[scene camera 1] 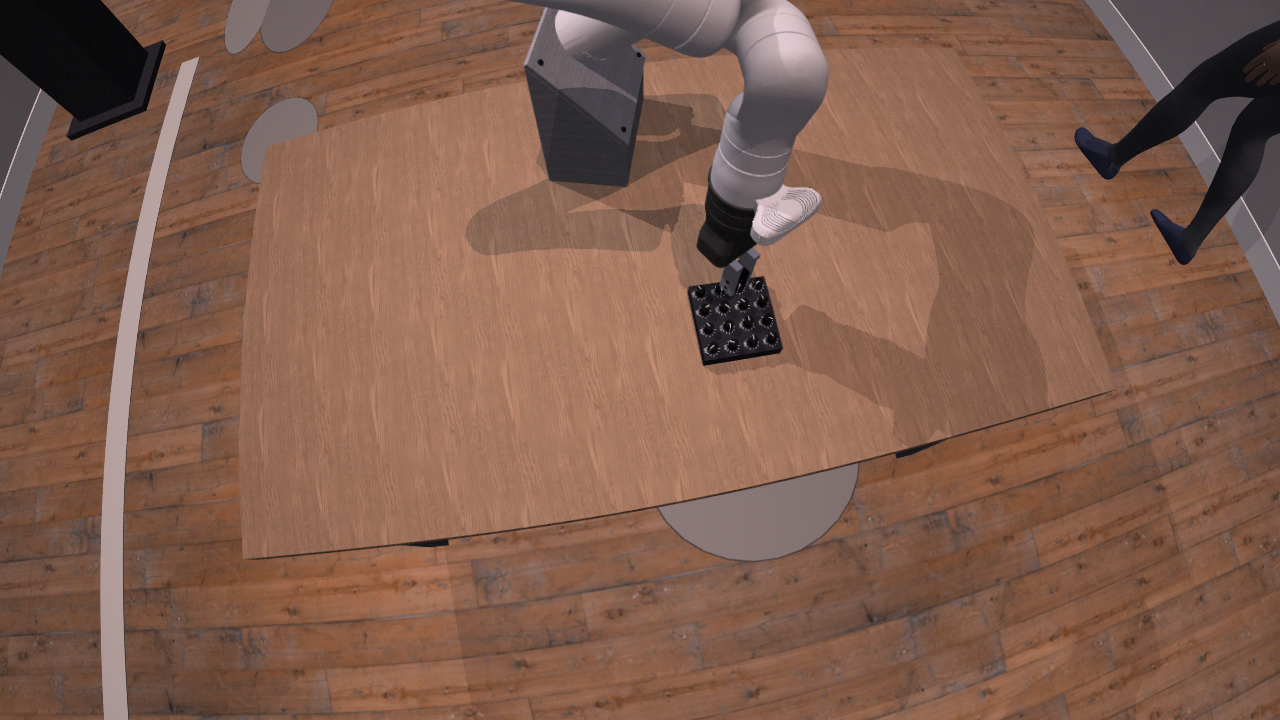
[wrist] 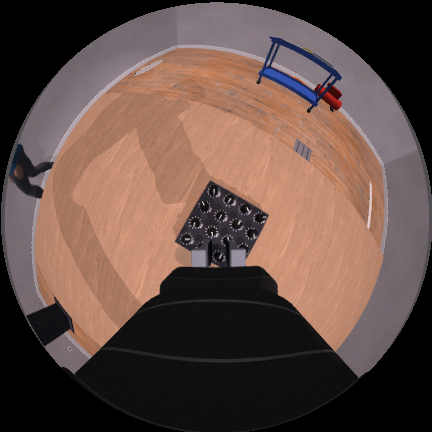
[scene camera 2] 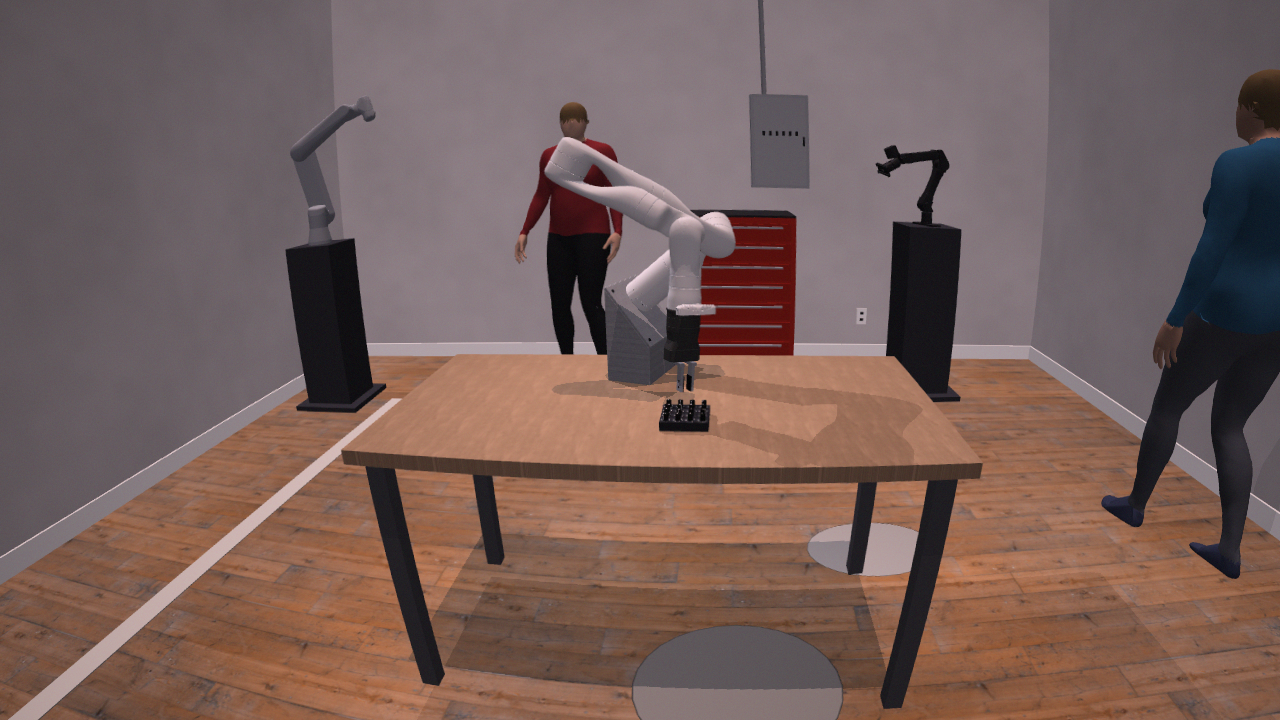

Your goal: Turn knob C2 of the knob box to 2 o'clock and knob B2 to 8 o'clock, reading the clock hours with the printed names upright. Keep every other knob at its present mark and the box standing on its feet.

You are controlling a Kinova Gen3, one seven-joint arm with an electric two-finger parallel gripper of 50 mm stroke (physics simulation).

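Where they show: gripper, fingertip midpoint: [scene camera 1: 733,284] [wrist: 218,248] [scene camera 2: 684,390]; arm's base at its link origin: [scene camera 1: 579,36] [scene camera 2: 638,297].
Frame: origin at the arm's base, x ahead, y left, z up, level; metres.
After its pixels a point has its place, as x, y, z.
Note:
The black knob box [scene camera 1: 704,361] @[0.431, 0.074, -0.188] [scene camera 2: 684,426] @[0.435, 0.128, -0.191] [wrist: 180,239] @[0.338, 0.178, -0.182] stands flat on the table, with rows of black knobs and white marks on its top. The printed names are too small to read, so I cannot tell which knobs are B2 and C2. My gripper [scene camera 1: 739,277] @[0.354, 0.128, -0.138] [scene camera 2: 684,390] @[0.354, 0.128, -0.138] [wrist: 218,248] @[0.354, 0.128, -0.138] is open with its fingers partly apart and nothing between them. It hangs above the box's edge on the side of the arm's base, apart from the knobs. In the wrist view its fingers hide parts of the nearest knobs.
The wooden table [scene camera 1: 402,358] @[0.331, -0.333, -0.204] [scene camera 2: 501,429] @[0.431, -0.281, -0.204] [wrist: 290,280] @[0.348, -0.039, -0.204] bears the box and the arm's grey base [scene camera 1: 586,134] @[0.114, -0.016, -0.083] [scene camera 2: 631,349] @[0.115, -0.012, -0.112], which stands behind the box. A blue cart [wrist: 290,86] stands on the floor past the table. People stand beyond the table.

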